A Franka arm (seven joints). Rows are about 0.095 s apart.
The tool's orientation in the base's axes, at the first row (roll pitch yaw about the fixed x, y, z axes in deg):
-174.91 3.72 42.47
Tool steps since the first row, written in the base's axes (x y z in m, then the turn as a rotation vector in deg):
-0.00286 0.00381 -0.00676 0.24 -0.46 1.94
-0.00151 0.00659 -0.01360 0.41 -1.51 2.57
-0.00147 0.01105 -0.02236 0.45 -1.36 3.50
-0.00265 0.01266 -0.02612 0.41 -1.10 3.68
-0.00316 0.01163 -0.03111 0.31 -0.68 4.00
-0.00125 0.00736 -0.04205 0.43 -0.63 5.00
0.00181 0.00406 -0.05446 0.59 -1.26 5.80
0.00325 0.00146 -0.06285 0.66 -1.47 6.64
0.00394 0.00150 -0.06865 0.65 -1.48 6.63
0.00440 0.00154 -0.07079 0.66 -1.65 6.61
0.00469 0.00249 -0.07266 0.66 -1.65 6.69
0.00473 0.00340 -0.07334 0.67 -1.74 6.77
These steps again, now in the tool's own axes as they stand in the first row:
0.00090 -0.00413 0.00711 -0.26 0.33 -1.96
0.00421 -0.00467 0.01382 -0.88 1.16 -2.63
0.00781 -0.00716 0.02262 -0.81 1.00 -3.56
0.00827 -0.00881 0.02652 -0.68 0.76 -3.73
0.00753 -0.00795 0.03152 -0.49 0.36 -4.02
0.00677 -0.00255 0.04209 -0.43 0.31 -5.03
0.00760 0.00303 0.05402 -0.79 0.81 -5.86
0.00745 0.00666 0.06215 -0.94 0.94 -6.70
0.00836 0.00760 0.06784 -0.95 0.94 -6.69
0.00887 0.00807 0.06992 -1.05 1.07 -6.68
0.00984 0.00773 0.07177 -1.06 1.07 -6.76
0.01053 0.00714 0.07246 -1.12 1.13 -6.84

